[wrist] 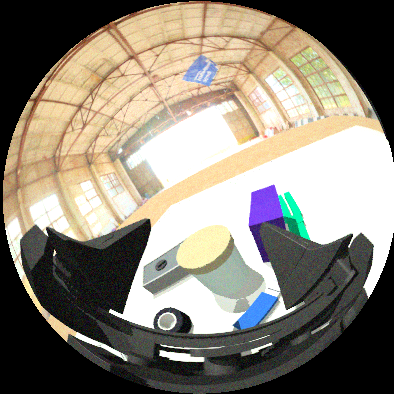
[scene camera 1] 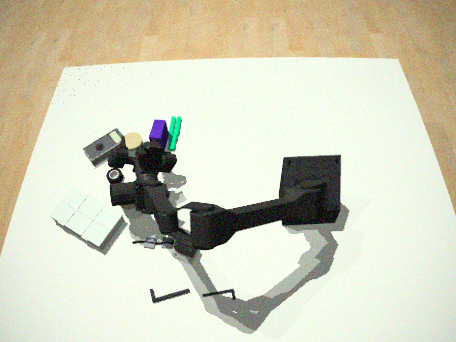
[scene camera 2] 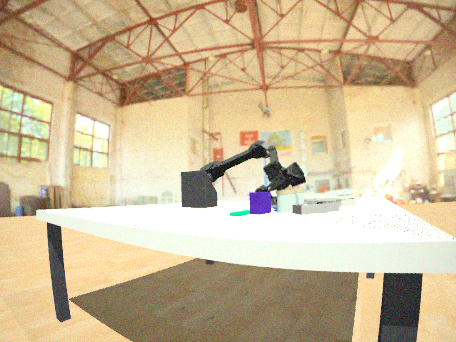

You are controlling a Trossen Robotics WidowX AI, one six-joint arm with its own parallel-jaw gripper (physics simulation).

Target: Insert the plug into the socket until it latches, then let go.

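Frame: origin at the arm's base, x right, y ahead, z up, level; centimetres.
Seen in the pictures: gripper, fingertip midpoint: [wrist: 207, 226] [scene camera 1: 137, 138] [scene camera 2: 279, 182]; arm's base, link origin: [scene camera 1: 307, 190] [scene camera 2: 202, 184].
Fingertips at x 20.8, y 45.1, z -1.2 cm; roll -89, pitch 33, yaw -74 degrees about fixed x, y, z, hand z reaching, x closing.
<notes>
Pixels of each thing's middle, then the offset from my fingertips to it.
- pale green cylinder with a tan top, body centre: [wrist: 215, 262] [scene camera 1: 134, 147] [scene camera 2: 286, 201] dx +1.7, dy +2.6, dz -6.3 cm
- grey box with a dark round recess, body centre: [wrist: 171, 263] [scene camera 2: 315, 207] [scene camera 1: 105, 146] dx +4.6, dy +12.8, dz -8.3 cm
- blue block, body centre: [wrist: 261, 306] dx -3.9, dy -2.1, dz -9.2 cm
- purple box, body centre: [wrist: 270, 222] [scene camera 1: 159, 135] [scene camera 2: 260, 202] dx +5.8, dy -4.7, dz -6.4 cm
- green clip, body centre: [wrist: 291, 214] [scene camera 2: 245, 212] [scene camera 1: 173, 133] dx +9.0, dy -8.6, dz -9.2 cm
- black ring-shaped roll, body centre: [wrist: 171, 322] [scene camera 1: 114, 176] dx -6.7, dy +8.4, dz -8.9 cm
- pale tiled block, body centre: [scene camera 1: 86, 217] [scene camera 2: 329, 201] dx -20.9, dy +14.6, dz -8.1 cm
My gripper [scene camera 1: 144, 154] [scene camera 2: 282, 185] [wrist: 207, 226] is open and empty, low over the table beside a pale green cylinder with a tan top [scene camera 1: 133, 140] [scene camera 2: 290, 203] [wrist: 205, 247], which shows between its fingers in the wrist view. A grey box with a dark round recess [scene camera 1: 100, 147] [scene camera 2: 320, 206] [wrist: 161, 265] lies past the cylinder; it may be the socket. A blue block [wrist: 256, 310] lies near the right finger, at the cylinder's base; it may be the plug. Which things are the plug and the socket I cannot tell for sure.
A purple box [scene camera 1: 158, 131] [scene camera 2: 260, 203] [wrist: 265, 207] stands beside a green clip [scene camera 1: 174, 133] [scene camera 2: 240, 213] [wrist: 295, 212]. A black ring-shaped roll [scene camera 1: 115, 175] [wrist: 171, 321] stands near the gripper. A pale tiled block [scene camera 1: 87, 218] and two black L-shaped keys [scene camera 1: 170, 295] [scene camera 1: 218, 293] lie farther off.
</notes>
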